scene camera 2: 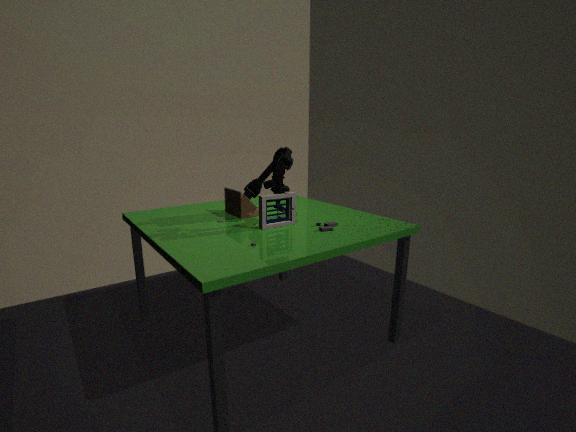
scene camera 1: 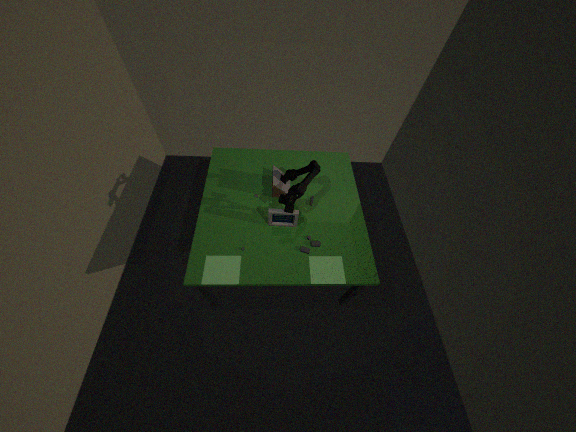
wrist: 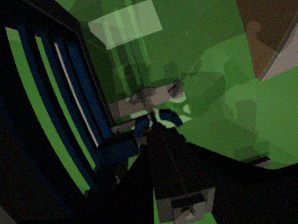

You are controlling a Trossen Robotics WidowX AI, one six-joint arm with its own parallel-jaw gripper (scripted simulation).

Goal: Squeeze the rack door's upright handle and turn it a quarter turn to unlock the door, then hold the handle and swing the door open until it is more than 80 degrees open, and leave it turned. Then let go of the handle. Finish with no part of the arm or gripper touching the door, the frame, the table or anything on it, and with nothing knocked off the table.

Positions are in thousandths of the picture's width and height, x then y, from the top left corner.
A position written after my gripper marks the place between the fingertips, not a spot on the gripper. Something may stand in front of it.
I see my gripper (wrist: 559,676) and a blue barred door (wrist: 99,600).
